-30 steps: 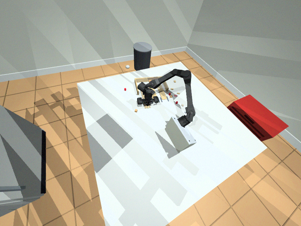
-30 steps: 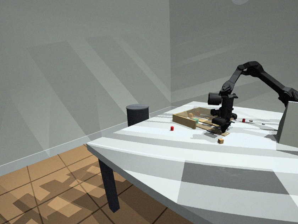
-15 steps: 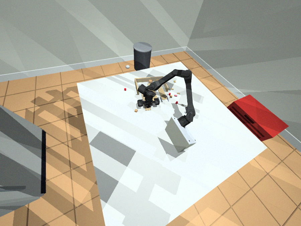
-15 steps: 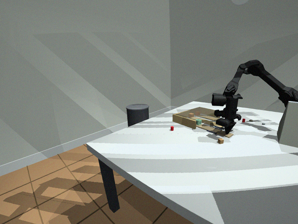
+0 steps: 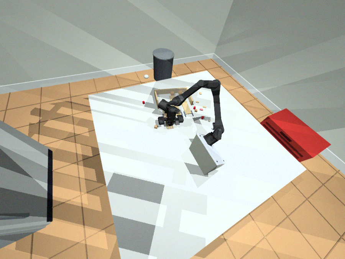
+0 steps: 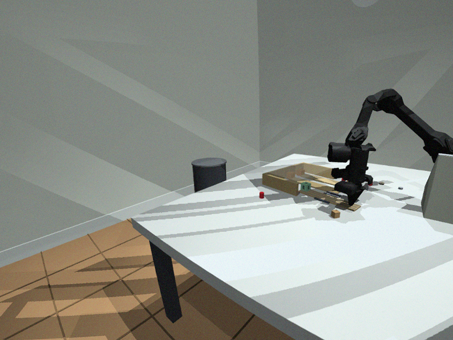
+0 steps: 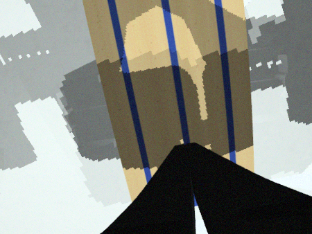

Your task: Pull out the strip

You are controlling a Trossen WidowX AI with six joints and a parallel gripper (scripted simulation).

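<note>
The tan strip is 9 cm ahead of my gripper tip and 1 cm to the right of it.
</note>
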